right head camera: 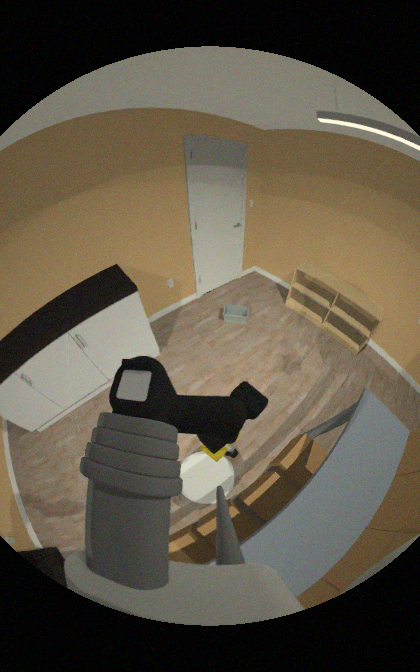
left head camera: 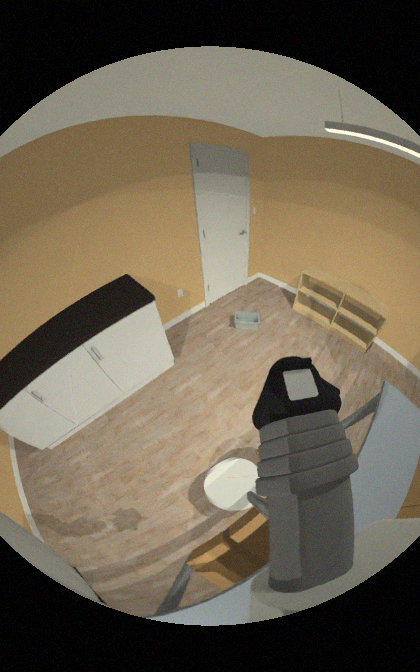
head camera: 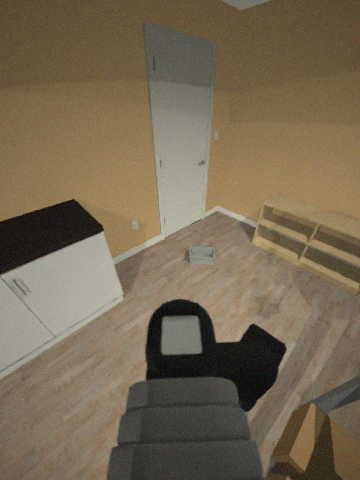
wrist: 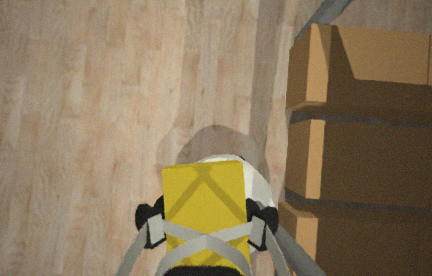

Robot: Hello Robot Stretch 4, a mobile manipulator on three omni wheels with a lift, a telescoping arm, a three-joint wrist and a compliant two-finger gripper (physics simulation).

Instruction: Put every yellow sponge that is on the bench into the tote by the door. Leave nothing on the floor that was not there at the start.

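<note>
My gripper (wrist: 207, 212) is shut on a yellow sponge (wrist: 205, 195) (right head camera: 215, 452), with one fingertip against each long side. The sponge is held above the round white base, and the fingers hide part of it. In the head camera view the sponge does not show. The grey-green tote (head camera: 202, 256) (left head camera: 247, 321) (right head camera: 235, 314) stands on the floor in front of the white door (head camera: 182, 135) (left head camera: 223, 225) (right head camera: 217, 215), well away from the gripper. The bench (left head camera: 387, 450) (right head camera: 345, 480) has a light blue top; the part of it that shows bears no sponge.
A white cabinet (head camera: 65, 280) (left head camera: 135, 345) (right head camera: 115, 330) with a dark top stands at the left wall. A low wooden shelf unit (head camera: 303, 250) (left head camera: 334, 318) (right head camera: 327, 316) stands at the right wall. Brown boxes (wrist: 370, 155) (right head camera: 300, 457) are under the bench, close on the right in the wrist view.
</note>
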